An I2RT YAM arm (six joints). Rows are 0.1 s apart.
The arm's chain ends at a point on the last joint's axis. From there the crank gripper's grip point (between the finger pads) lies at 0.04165 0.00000 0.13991 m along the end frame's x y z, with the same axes.
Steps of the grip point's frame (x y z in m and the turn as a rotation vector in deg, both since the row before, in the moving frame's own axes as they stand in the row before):
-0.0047 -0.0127 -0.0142 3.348 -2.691 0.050
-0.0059 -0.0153 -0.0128 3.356 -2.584 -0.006
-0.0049 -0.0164 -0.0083 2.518 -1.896 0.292
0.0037 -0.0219 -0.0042 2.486 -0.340 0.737
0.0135 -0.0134 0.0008 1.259 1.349 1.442
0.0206 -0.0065 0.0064 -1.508 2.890 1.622
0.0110 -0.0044 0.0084 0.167 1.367 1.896
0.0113 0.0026 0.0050 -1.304 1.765 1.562
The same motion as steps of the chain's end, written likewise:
0.0019 -0.0045 -0.0158 3.348 -2.691 0.050
0.0004 -0.0071 -0.0143 3.356 -2.584 -0.006
-0.0003 -0.0104 -0.0095 2.518 -1.896 0.292
0.0045 -0.0164 -0.0043 2.486 -0.340 0.737
0.0102 -0.0114 0.0018 1.259 1.349 1.442
0.0137 -0.0114 0.0087 -1.508 2.890 1.622
0.0077 -0.0054 0.0094 0.167 1.367 1.896
0.0071 -0.0018 0.0064 -1.304 1.765 1.562

